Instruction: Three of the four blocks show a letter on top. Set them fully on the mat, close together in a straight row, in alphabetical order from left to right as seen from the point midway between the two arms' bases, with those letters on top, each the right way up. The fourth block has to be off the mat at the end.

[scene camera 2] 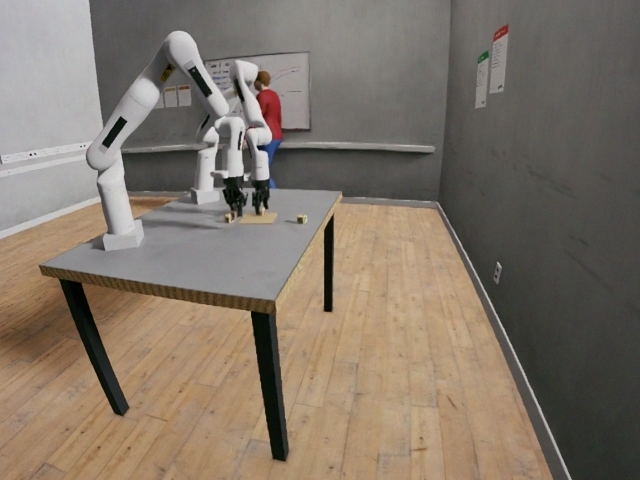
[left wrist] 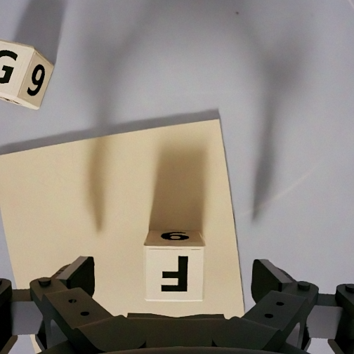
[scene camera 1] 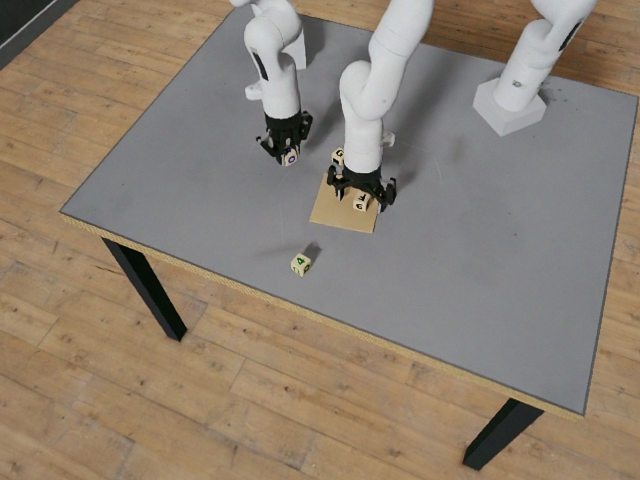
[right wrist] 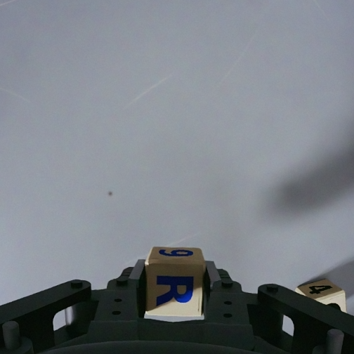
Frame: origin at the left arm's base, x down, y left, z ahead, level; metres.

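Where they show: left gripper, fingertip midpoint: [scene camera 2: 262, 212] [scene camera 1: 360, 203]; right gripper, fingertip midpoint: [scene camera 2: 236, 216] [scene camera 1: 288, 159]; left arm's base at its link origin: [scene camera 2: 204, 189] [scene camera 1: 512, 95]; right arm's base at its link origin: [scene camera 2: 122, 228].
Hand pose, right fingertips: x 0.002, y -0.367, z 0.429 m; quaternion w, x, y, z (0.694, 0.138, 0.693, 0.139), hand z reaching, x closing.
Each offset is from my right fingertips to the centre of the thing. "spot": to the spot under its first point. Level surfaces: height alone.
A block {dx +0.035, dy +0.187, dz +0.002 m} [scene camera 1: 360, 201] [left wrist: 174, 272] with a black F stands on the mat {dx +0.052, dy +0.155, dz +0.007 m} [scene camera 1: 328, 215] [left wrist: 45, 200], near its edge at the right in the left wrist view. My left gripper [scene camera 1: 361, 203] [left wrist: 173, 276] is open, its fingers apart on either side of that block. My right gripper [scene camera 1: 290, 157] [right wrist: 175, 276] is shut on a block [right wrist: 175, 292] with a blue R facing the wrist camera, turned sideways in that view, off the mat. The G block {dx +0.039, dy +0.082, dz -0.090 m} [scene camera 1: 337, 156] [left wrist: 15, 72] [right wrist: 322, 295] sits off the mat, beyond its far edge. The block with a green 4 on top {spot: dx +0.024, dy +0.158, dz +0.210 m} [scene camera 1: 300, 264] [scene camera 2: 301, 219] is off the mat.
The grey table top {dx +0.054 m} [scene camera 1: 465, 268] [scene camera 2: 206, 263] surrounds the mat. The left arm's base [scene camera 1: 509, 108] [scene camera 2: 205, 195] is at the back right in scene camera 1; the right arm's base [scene camera 2: 123, 237] is nearest in scene camera 2. The two grippers are close together, with the G block between them.
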